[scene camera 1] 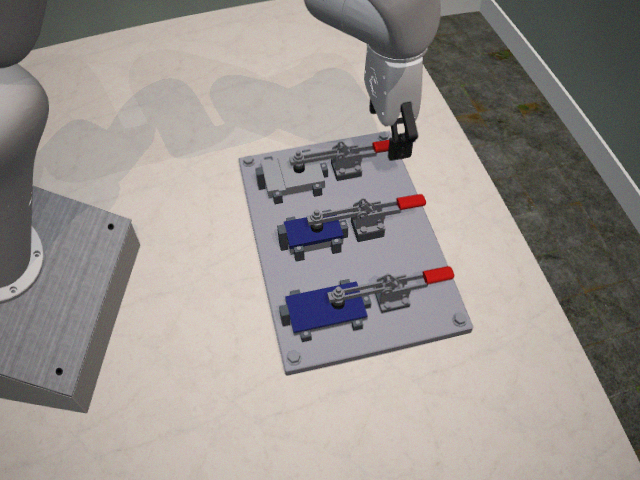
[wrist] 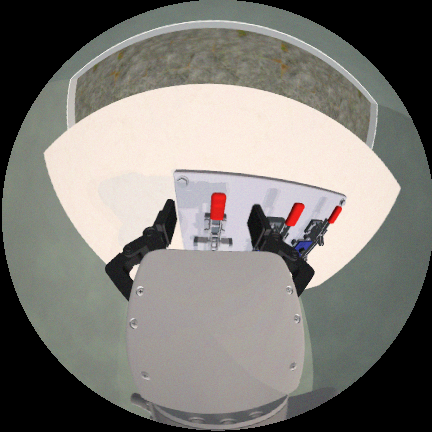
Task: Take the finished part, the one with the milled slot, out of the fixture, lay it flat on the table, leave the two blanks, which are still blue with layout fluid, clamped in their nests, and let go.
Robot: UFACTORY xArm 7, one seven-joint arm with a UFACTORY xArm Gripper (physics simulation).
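Places are measured from the arm's base along level axes (x ahead, y left, z up), in centimetres.
Pixels of known places: gripper, between the fingertips: (scene camera 1: 389, 133) (wrist: 213, 210).
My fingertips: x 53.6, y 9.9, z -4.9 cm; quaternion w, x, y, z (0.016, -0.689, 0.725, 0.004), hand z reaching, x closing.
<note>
Behind a point stands the place of what it marks.
The finished part (scene camera 1: 305, 181) @[y 7.3, x 40.6, z -8.1 cm] is bare grey and sits in the far nest, with its toggle clamp's tip on top. That clamp's red handle (scene camera 1: 381, 146) @[y 8.9, x 52.1, z -6.0 cm] (wrist: 218, 206) @[y 9.2, x 53.3, z -6.1 cm] points outward. The smaller blue blank (scene camera 1: 301, 235) @[y -1.8, x 37.7, z -7.6 cm] is clamped in the middle nest. The larger blue blank (scene camera 1: 315, 311) @[y -12.5, x 36.6, z -8.6 cm] is clamped in the near nest; a bit of blue (wrist: 302, 247) @[y -12.1, x 40.3, z -8.5 cm] shows beside the rightmost clamp in the wrist view. My gripper (scene camera 1: 392, 138) @[y 9.9, x 53.6, z -4.8 cm] (wrist: 213, 210) @[y 9.9, x 53.6, z -4.8 cm] is open and empty, its fingers on either side of the far red handle. The finished part is hidden behind the gripper body in the wrist view.
The fixture plate (scene camera 1: 356, 341) @[y -16.9, x 40.4, z -10.2 cm] (wrist: 260, 185) @[y 3.0, x 54.5, z -10.2 cm] lies on the pale table (scene camera 1: 196, 413) @[y -20.2, x 20.1, z -11.7 cm] (wrist: 210, 125) @[y 10.6, x 62.2, z -11.7 cm]. The middle clamp's red handle (scene camera 1: 411, 201) @[y -1.9, x 52.4, z -5.6 cm] (wrist: 295, 214) @[y -1.4, x 52.9, z -5.6 cm] and the near clamp's red handle (scene camera 1: 438, 274) @[y -12.8, x 52.0, z -6.6 cm] (wrist: 335, 214) @[y -12.1, x 52.5, z -6.6 cm] reach outward. The robot's metal base (scene camera 1: 77, 289) @[y -4.2, x 9.3, z -4.6 cm] stands left.
</note>
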